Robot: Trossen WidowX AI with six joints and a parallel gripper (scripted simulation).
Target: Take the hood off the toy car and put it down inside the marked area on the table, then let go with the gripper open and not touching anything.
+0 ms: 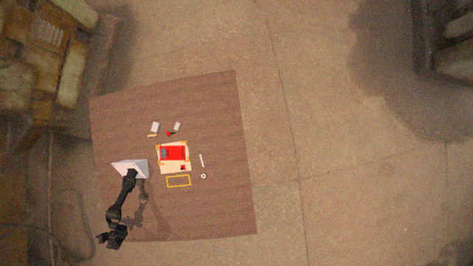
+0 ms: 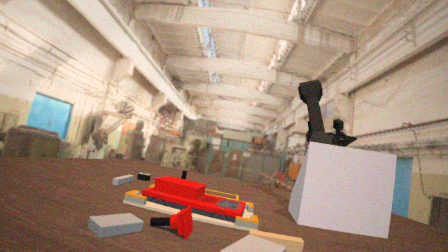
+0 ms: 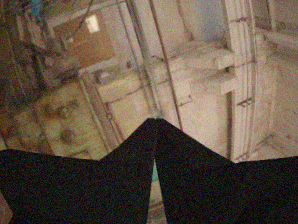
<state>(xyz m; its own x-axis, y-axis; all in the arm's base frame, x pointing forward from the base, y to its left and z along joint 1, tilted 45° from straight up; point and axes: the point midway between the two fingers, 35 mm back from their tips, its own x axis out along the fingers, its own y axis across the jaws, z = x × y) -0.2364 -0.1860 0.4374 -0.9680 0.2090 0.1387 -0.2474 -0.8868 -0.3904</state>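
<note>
Now: gripper tip 600 mm short of the hood, 540 mm to the right of it and 260 mm above it. The rest, counted from my gripper tip: black wheel: 790 mm ahead, 360 mm to the left, 290 mm below; tan bar: 410 mm ahead, 690 mm to the left, 290 mm below.
</note>
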